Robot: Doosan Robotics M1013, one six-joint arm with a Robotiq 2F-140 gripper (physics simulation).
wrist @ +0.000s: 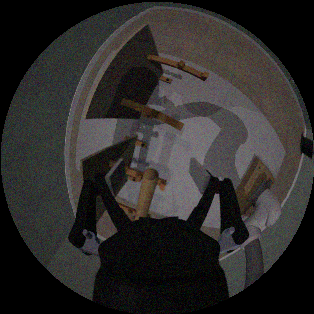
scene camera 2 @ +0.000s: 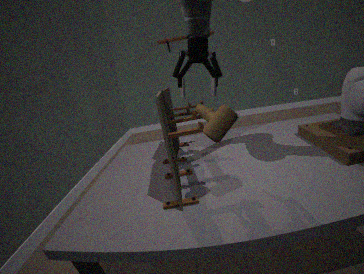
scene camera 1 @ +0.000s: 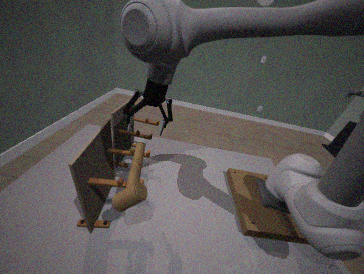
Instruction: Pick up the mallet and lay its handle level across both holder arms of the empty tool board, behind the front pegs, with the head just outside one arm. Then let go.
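Pixels of known places: gripper, fingertip midpoint: (wrist: 156, 165) (scene camera 2: 198, 96) (scene camera 1: 144, 132); arm's base at its link origin: (wrist: 258, 193) (scene camera 2: 357, 128) (scene camera 1: 274, 196).
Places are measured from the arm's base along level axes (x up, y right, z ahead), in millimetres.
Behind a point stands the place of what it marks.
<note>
The wooden mallet (scene camera 1: 135, 167) {x 216, y -311, z 644 mm} (scene camera 2: 221, 123) {x 206, y -423, z 606 mm} (wrist: 146, 192) {x 216, y -219, z 677 mm} lies with its handle across both holder arms of the nearer tool board (scene camera 1: 92, 167) {x 203, y -356, z 766 mm} (wrist: 97, 162) {x 236, y -217, z 809 mm}. The handle appears to rest behind the front pegs, roughly level. The head is just outside the near arm (scene camera 1: 102, 182) {x 180, y -377, z 717 mm} (scene camera 2: 184, 132) {x 178, y -379, z 711 mm}; in the wrist view the gripper body hides it. My gripper (scene camera 1: 145, 121) (scene camera 2: 199, 91) {x 238, y -137, z 700 mm} (wrist: 156, 165) {x 238, y -137, z 700 mm} is open and empty, above the handle's far end and apart from it. The farther tool board (scene camera 1: 116, 131) {x 175, y -108, z 856 mm} (wrist: 107, 100) {x 225, y -90, z 859 mm} has two bare arms (wrist: 177, 65) {x 167, y 77, z 798 mm} (wrist: 152, 114) {x 182, y -70, z 767 mm}.
Both boards stand on small wooden feet on the pale table (scene camera 1: 195, 250) {x -48, y -359, z 367 mm} (scene camera 2: 115, 220) {x -48, y -494, z 948 mm} (wrist: 177, 150) {x -48, y -145, z 633 mm}. The arm's wooden base plate (scene camera 1: 245, 215) {x 1, y -177, z 180 mm} (scene camera 2: 330, 145) {x -9, y -137, z 197 mm} (wrist: 255, 175) {x 2, y 42, z 190 mm} is to the right. A wooden bar with a short peg (scene camera 2: 172, 40) shows behind the gripper in scene camera 2.
</note>
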